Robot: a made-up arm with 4 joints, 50 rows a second.
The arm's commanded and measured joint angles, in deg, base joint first. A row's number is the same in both.
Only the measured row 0 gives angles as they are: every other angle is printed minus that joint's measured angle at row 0.
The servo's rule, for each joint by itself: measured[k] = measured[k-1] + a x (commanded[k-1-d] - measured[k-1]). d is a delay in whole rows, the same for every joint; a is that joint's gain. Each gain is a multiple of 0.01, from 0.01 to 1. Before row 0 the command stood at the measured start. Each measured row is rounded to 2 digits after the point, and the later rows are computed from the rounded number. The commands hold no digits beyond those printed.
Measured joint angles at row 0: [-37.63, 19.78, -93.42, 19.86]
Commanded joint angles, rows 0 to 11: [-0.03, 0.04, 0.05, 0.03]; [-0.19, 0.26, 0.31, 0.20]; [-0.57, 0.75, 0.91, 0.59]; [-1.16, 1.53, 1.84, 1.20]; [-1.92, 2.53, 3.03, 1.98]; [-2.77, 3.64, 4.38, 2.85]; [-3.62, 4.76, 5.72, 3.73]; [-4.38, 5.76, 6.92, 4.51]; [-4.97, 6.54, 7.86, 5.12]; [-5.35, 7.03, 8.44, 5.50]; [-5.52, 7.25, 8.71, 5.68]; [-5.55, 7.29, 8.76, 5.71]
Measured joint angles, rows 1 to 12: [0.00, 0.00, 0.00, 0.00]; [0.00, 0.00, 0.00, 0.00]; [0.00, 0.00, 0.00, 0.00]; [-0.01, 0.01, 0.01, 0.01]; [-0.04, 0.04, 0.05, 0.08]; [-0.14, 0.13, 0.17, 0.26]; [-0.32, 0.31, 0.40, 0.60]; [-0.61, 0.60, 0.77, 1.10]; [-1.00, 1.00, 1.28, 1.73]; [-1.47, 1.49, 1.90, 2.45]; [-1.99, 2.05, 2.60, 3.19]; [-2.53, 2.63, 3.34, 3.88]
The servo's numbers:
d 3
a 0.18 0.13 0.14 0.36

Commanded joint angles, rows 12 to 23: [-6.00, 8.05, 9.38, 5.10]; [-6.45, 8.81, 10.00, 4.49]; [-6.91, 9.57, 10.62, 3.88]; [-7.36, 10.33, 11.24, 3.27]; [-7.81, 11.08, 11.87, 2.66]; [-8.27, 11.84, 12.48, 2.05]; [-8.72, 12.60, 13.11, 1.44]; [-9.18, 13.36, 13.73, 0.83]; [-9.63, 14.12, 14.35, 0.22]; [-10.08, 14.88, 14.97, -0.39]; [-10.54, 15.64, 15.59, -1.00]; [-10.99, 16.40, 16.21, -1.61]
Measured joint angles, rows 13 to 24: [-3.04, 3.20, 4.05, 4.46]; [-3.49, 3.73, 4.70, 4.90]; [-3.86, 4.19, 5.27, 5.19]; [-4.25, 4.69, 5.85, 5.16]; [-4.65, 5.23, 6.43, 4.92]; [-5.06, 5.79, 7.02, 4.55]; [-5.47, 6.38, 7.61, 4.09]; [-5.89, 6.99, 8.21, 3.58]; [-6.32, 7.62, 8.81, 3.03]; [-6.75, 8.27, 9.41, 2.46]; [-7.19, 8.93, 10.01, 1.87]; [-7.63, 9.60, 10.62, 1.28]
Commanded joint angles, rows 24 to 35: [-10.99, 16.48, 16.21, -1.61]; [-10.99, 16.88, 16.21, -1.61]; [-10.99, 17.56, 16.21, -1.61]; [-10.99, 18.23, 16.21, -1.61]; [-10.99, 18.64, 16.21, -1.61]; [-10.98, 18.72, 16.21, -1.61]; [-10.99, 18.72, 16.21, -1.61]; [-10.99, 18.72, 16.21, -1.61]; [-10.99, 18.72, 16.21, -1.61]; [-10.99, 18.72, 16.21, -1.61]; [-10.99, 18.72, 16.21, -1.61]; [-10.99, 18.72, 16.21, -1.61]
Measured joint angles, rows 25 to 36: [-8.07, 10.29, 11.23, 0.68]; [-8.51, 10.99, 11.84, 0.08]; [-8.96, 11.69, 12.45, -0.53]; [-9.33, 12.31, 12.98, -0.92]; [-9.63, 12.90, 13.43, -1.17]; [-9.87, 13.51, 13.82, -1.33]; [-10.07, 14.12, 14.15, -1.43]; [-10.24, 14.71, 14.44, -1.49]; [-10.37, 15.23, 14.69, -1.53]; [-10.48, 15.68, 14.90, -1.56]; [-10.57, 16.08, 15.08, -1.58]; [-10.65, 16.42, 15.24, -1.59]
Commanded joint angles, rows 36 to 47: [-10.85, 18.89, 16.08, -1.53]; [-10.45, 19.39, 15.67, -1.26]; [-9.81, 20.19, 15.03, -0.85]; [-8.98, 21.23, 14.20, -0.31]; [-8.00, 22.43, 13.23, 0.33]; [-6.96, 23.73, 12.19, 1.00]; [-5.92, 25.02, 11.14, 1.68]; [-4.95, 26.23, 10.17, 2.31]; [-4.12, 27.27, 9.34, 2.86]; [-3.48, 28.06, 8.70, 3.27]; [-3.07, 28.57, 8.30, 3.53]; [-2.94, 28.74, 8.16, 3.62]
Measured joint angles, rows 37 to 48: [-10.71, 16.72, 15.38, -1.60]; [-10.76, 16.98, 15.50, -1.60]; [-10.80, 17.21, 15.60, -1.60]; [-10.81, 17.43, 15.67, -1.57]; [-10.75, 17.68, 15.67, -1.46]; [-10.58, 18.01, 15.58, -1.24]; [-10.29, 18.43, 15.39, -0.91]; [-9.88, 18.95, 15.09, -0.46]; [-9.35, 19.57, 14.68, 0.07]; [-8.73, 20.28, 14.18, 0.65]; [-8.05, 21.05, 13.62, 1.25]; [-7.34, 21.86, 13.02, 1.83]
